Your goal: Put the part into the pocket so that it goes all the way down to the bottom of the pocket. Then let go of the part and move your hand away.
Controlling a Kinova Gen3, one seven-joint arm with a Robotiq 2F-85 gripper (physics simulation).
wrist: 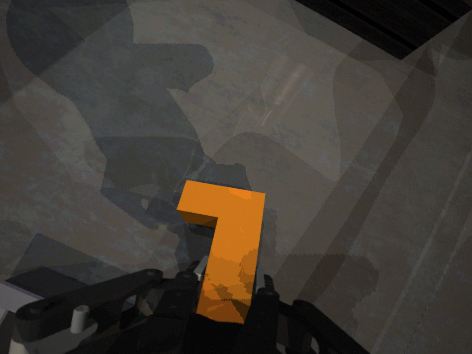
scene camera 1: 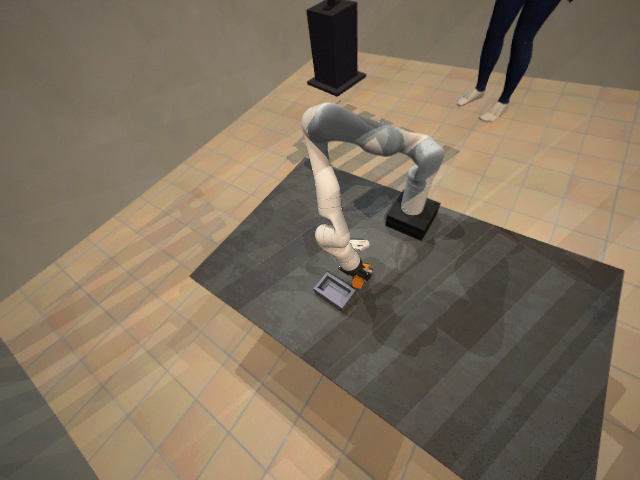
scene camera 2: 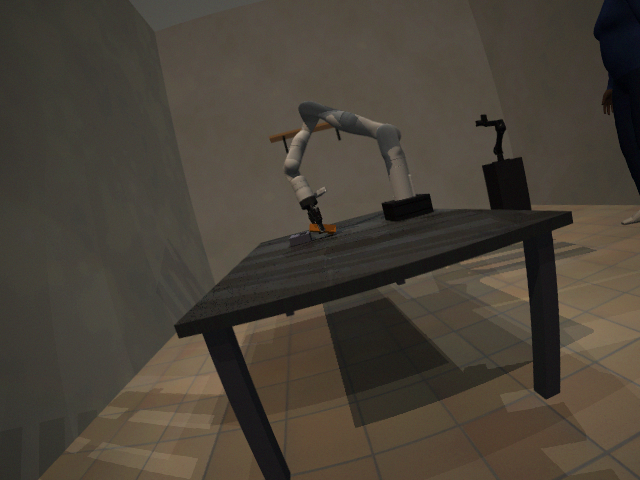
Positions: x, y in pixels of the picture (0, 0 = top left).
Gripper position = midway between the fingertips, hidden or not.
The gripper [wrist: 231, 273] grips an orange L-shaped part [wrist: 226, 293], which still rests on the table.
